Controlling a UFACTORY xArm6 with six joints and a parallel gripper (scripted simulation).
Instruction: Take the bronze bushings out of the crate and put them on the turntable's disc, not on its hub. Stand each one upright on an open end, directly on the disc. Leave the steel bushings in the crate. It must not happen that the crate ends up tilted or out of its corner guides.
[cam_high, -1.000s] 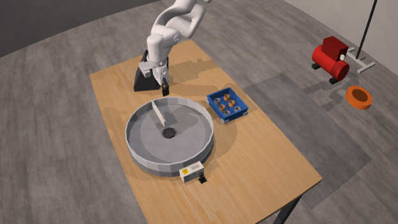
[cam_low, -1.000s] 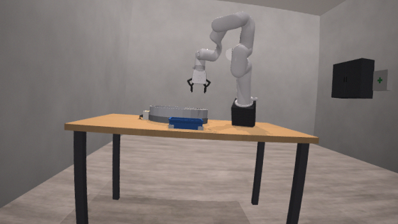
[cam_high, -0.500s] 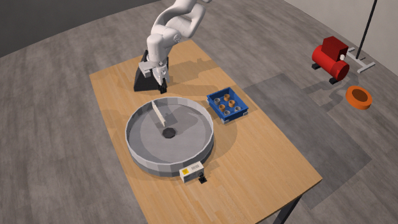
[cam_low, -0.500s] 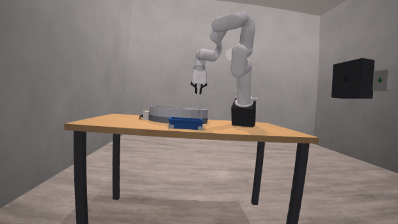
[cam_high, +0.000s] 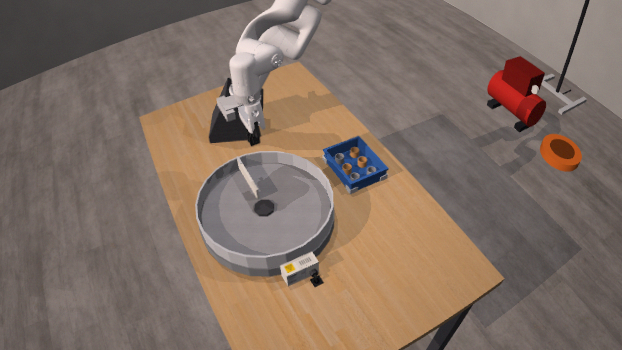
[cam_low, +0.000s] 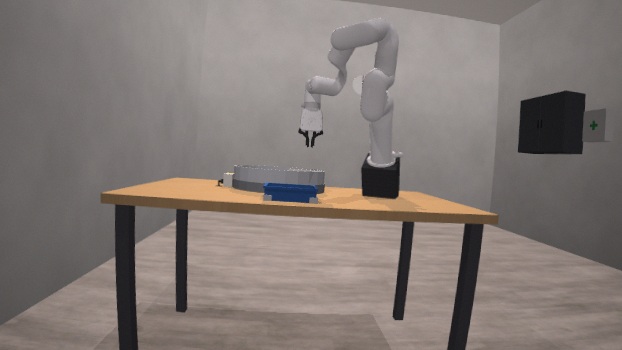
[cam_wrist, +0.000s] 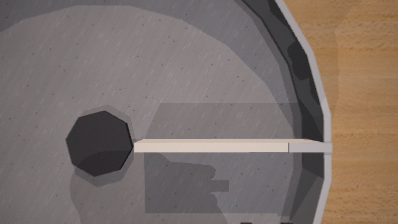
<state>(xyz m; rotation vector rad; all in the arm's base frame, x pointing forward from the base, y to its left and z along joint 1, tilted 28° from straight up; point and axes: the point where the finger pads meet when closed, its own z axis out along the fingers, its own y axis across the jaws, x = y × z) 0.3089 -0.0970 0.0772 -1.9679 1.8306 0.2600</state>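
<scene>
Now: the blue crate 4 cm ahead of my hand, 33 cm to the left of it and 20 cm below it. The rest, counted from my hand: grey turntable disc: 13 cm ahead, 3 cm to the right, 17 cm below.
</scene>
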